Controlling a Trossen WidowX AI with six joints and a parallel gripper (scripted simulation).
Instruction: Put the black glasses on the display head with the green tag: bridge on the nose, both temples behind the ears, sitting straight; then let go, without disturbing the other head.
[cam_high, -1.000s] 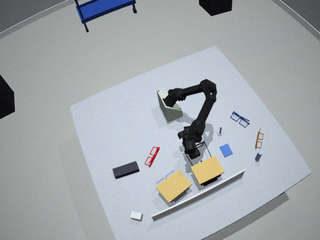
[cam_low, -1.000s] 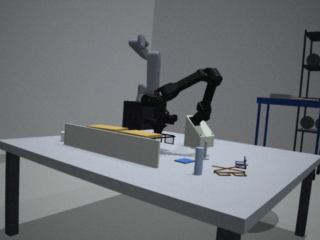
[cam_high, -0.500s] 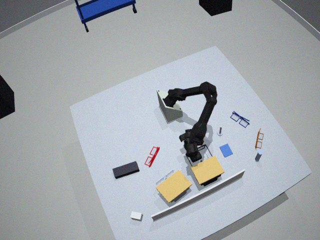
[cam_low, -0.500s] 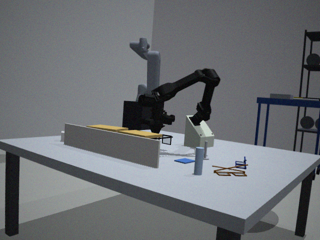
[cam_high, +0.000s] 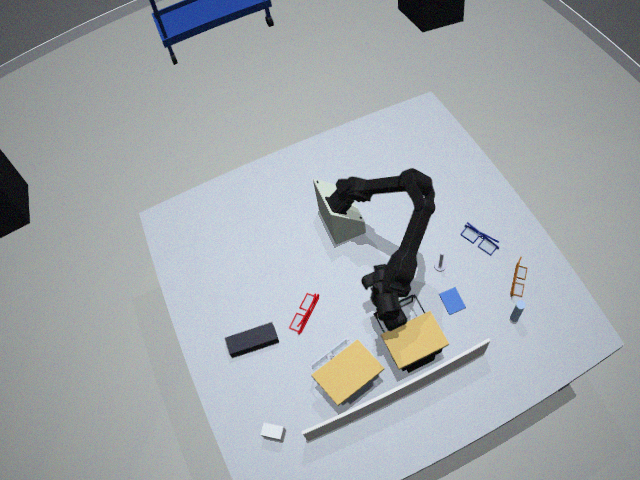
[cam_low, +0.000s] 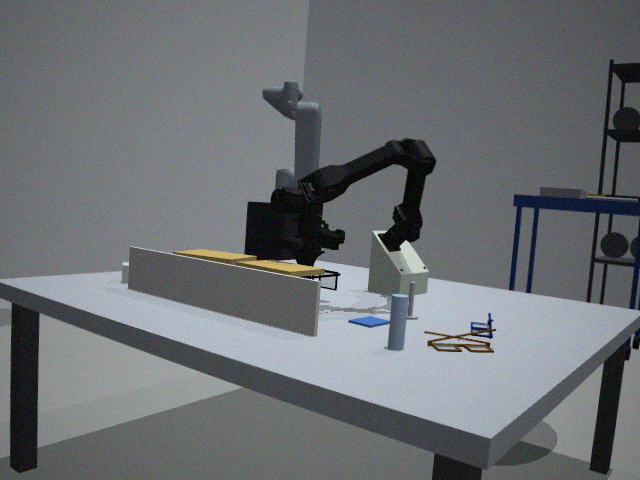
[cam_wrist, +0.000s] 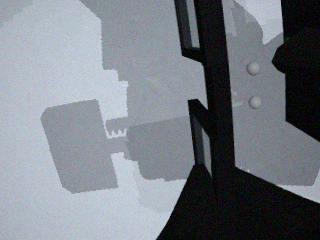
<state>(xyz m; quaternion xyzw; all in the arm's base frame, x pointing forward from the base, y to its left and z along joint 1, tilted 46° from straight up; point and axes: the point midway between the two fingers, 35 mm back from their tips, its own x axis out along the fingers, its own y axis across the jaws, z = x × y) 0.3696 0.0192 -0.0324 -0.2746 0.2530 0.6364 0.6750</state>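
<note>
Right now my gripper tip is 110 mm short of the dark display head, 30 mm to the right of it and 10 mm above it. From my gripper tip the other things lie so: blue flat square 220 mm to the left, 60 mm below, 40 mm ahead; grey peg 250 mm to the left, 90 mm behind, 40 mm below; long white board 250 mm ahead, 70 mm to the right, 10 mm below.
</note>
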